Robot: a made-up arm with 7 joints.
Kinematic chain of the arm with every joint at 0, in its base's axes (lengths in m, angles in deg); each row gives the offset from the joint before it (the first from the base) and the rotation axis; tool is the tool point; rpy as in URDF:
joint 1: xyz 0 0.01 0.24 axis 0 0.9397 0.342
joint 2: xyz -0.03 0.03 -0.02 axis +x
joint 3: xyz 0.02 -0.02 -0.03 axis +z
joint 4: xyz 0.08 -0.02 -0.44 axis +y
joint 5: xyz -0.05 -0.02 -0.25 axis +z
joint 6: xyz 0 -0.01 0.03 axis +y
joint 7: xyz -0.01 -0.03 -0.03 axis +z
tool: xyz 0 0 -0.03 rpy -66.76 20.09 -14.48
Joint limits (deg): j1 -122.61..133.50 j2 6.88..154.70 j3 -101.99..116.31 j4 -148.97..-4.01 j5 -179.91..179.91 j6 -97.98..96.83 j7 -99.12..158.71
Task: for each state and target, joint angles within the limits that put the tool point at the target. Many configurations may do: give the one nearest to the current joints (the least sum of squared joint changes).
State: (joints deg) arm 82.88 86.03 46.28 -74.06 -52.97 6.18 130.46
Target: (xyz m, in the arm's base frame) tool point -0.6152 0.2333 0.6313
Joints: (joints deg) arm 133.50 33.53 49.36 -64.24 -54.51 11.39 130.46
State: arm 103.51 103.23 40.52 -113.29 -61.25 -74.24 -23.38
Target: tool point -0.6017 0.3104 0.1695
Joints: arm 105.83 52.68 9.00 -86.49 -67.75 -71.13 -23.38
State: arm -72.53 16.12 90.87 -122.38 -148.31 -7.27 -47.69
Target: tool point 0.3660 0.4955 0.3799
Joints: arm -80.41 38.72 85.62 -104.03 -145.20 -11.94 -47.69
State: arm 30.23 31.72 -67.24 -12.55 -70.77 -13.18 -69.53
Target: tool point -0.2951 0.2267 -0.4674
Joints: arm 18.87 22.35 -65.85 -11.74 -70.95 -13.12 -69.53
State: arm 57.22 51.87 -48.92 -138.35 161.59 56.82 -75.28
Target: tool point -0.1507 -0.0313 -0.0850
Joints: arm 46.41 26.19 -51.51 -144.01 160.10 53.00 -75.28
